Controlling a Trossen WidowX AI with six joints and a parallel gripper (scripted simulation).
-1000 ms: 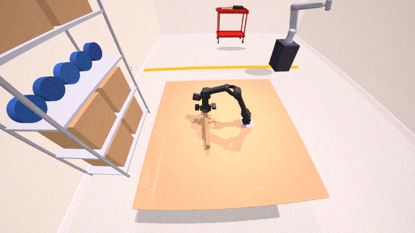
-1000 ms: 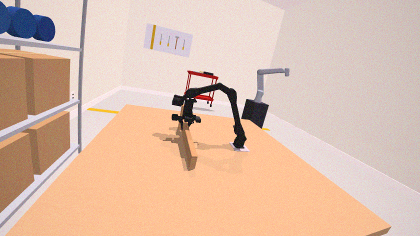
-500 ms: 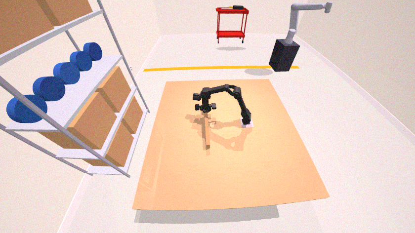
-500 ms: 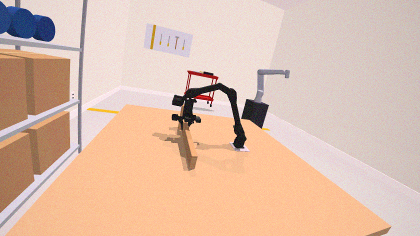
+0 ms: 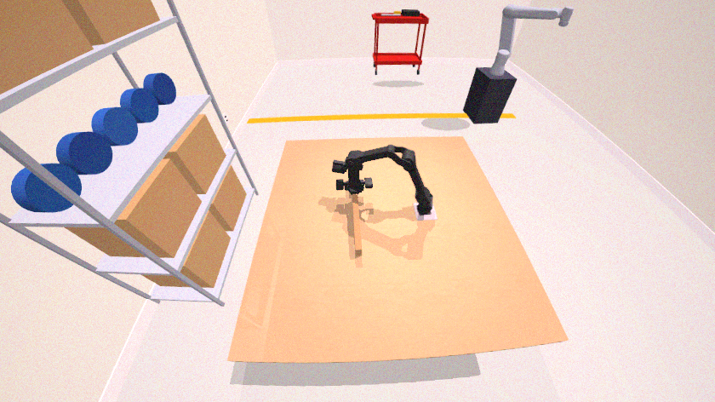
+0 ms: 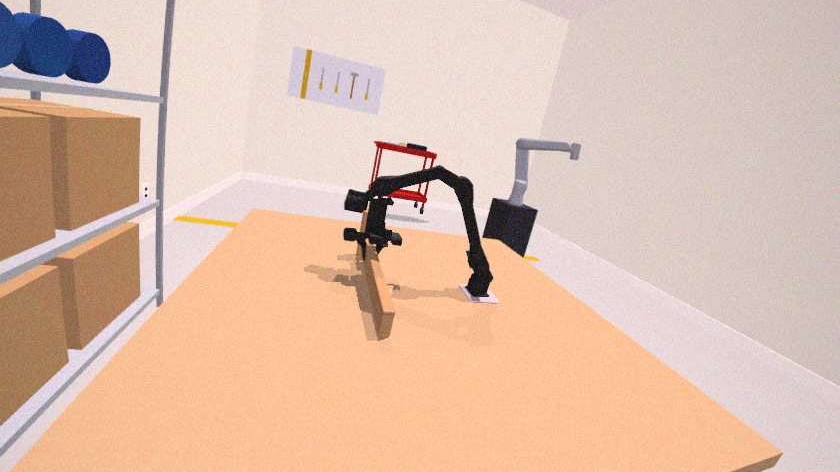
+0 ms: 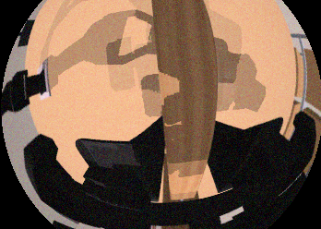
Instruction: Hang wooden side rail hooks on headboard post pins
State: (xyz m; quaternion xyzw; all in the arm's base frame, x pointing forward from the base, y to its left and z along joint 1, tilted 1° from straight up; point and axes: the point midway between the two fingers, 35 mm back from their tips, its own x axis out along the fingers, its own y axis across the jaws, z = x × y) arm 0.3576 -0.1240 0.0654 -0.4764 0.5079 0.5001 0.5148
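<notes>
My gripper tip is 1 cm past the wooden headboard post, 12 cm to the left of it and 4 cm below it.
</notes>
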